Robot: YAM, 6 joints.
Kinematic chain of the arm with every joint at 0, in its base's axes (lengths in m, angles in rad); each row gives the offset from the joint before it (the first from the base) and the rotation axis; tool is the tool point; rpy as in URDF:
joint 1: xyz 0 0 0.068 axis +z
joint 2: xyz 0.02 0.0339 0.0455 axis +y
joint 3: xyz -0.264 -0.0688 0 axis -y
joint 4: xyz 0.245 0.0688 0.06 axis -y
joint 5: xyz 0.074 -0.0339 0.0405 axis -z
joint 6: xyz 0.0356 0 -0.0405 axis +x
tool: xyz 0 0 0 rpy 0 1.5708 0
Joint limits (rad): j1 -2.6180..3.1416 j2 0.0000..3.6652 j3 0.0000..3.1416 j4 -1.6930..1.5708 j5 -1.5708..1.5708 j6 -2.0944..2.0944
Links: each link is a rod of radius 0.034 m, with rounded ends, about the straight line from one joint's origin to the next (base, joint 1, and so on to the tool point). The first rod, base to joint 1, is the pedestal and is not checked.
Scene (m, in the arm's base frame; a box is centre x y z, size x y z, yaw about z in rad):
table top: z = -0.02
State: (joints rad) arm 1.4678 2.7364 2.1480 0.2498 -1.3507 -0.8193
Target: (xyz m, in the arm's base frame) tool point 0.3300 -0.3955 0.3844
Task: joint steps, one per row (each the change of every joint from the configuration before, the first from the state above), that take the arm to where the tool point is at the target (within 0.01 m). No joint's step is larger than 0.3 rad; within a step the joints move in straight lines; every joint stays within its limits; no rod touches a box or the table.
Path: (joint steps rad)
1: -0.2679 -0.0526 0.0080 0.0024 -0.0051 0.0000
2: -0.2680 -0.0526 0.0080 0.0024 -0.0051 0.0000
3: -0.2679 -0.0526 0.0080 0.0024 -0.0051 0.0000
4: -0.2679 -0.0527 0.0081 0.0024 -0.0051 0.0000
5: -0.2679 -0.0526 0.0080 0.0023 -0.0051 0.0000
6: -0.2680 -0.0526 0.0080 0.0024 -0.0051 0.0000
7: -0.2679 -0.0526 0.0080 0.0024 -0.0050 0.0000
8: -0.2679 -0.0526 0.0080 0.0024 -0.0051 0.0000
9: -0.2680 -0.0526 0.0080 0.0024 -0.0051 0.0000

